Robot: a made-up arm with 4 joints. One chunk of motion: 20 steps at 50 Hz.
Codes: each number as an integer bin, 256 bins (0 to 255) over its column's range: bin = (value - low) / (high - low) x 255, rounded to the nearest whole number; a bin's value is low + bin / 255 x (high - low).
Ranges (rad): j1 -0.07..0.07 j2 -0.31..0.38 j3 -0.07..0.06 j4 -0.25..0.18
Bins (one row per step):
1: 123 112 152 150
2: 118 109 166 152
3: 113 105 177 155
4: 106 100 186 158
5: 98 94 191 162
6: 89 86 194 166
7: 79 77 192 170
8: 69 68 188 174
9: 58 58 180 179
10: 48 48 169 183
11: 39 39 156 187
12: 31 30 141 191
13: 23 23 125 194
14: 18 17 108 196
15: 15 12 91 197
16: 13 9 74 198
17: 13 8 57 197
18: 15 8 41 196
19: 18 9 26 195
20: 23 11 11 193
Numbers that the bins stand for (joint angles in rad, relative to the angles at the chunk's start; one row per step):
1: -0.0025 -0.0069 0.0075 0.0029
2: -0.0052 -0.0151 0.0146 0.0063
3: -0.0080 -0.0259 0.0202 0.0114
4: -0.0118 -0.0394 0.0248 0.0164
5: -0.0162 -0.0556 0.0274 0.0232
6: -0.0211 -0.0773 0.0289 0.0299
7: -0.0266 -0.1016 0.0279 0.0367
8: -0.0321 -0.1260 0.0258 0.0434
9: -0.0382 -0.1531 0.0218 0.0518
10: -0.0436 -0.1801 0.0162 0.0586
11: -0.0486 -0.2045 0.0095 0.0653
12: -0.0530 -0.2288 0.0019 0.0721
13: -0.0574 -0.2478 -0.0063 0.0771
14: -0.0601 -0.2640 -0.0149 0.0805
15: -0.0618 -0.2775 -0.0236 0.0822
16: -0.0629 -0.2856 -0.0323 0.0839
17: -0.0629 -0.2884 -0.0409 0.0822
18: -0.0618 -0.2884 -0.0491 0.0805
19: -0.0601 -0.2856 -0.0567 0.0788
20: -0.0574 -0.2802 -0.0644 0.0755

